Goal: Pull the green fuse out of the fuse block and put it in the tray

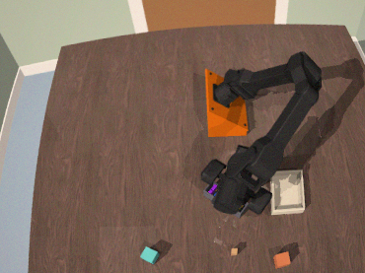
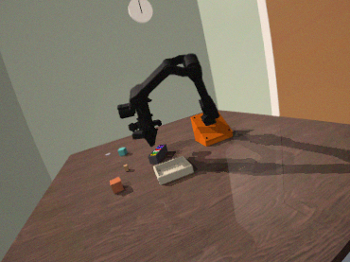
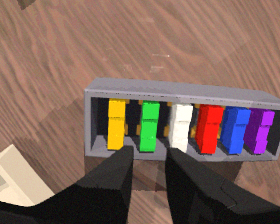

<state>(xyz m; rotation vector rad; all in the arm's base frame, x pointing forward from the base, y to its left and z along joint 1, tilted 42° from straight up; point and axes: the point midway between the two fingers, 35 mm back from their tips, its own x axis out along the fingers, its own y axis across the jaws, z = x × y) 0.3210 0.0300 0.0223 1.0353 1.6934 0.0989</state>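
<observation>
Right now my gripper tip is 50 mm above the green fuse. From my gripper tip the other things lie so: blue fuse: 50 mm to the right, 50 mm below, 40 mm behind; then red fuse: 50 mm below, 30 mm to the right, 20 mm behind; then white fuse: 50 mm below, 20 mm to the right, 10 mm behind.
</observation>
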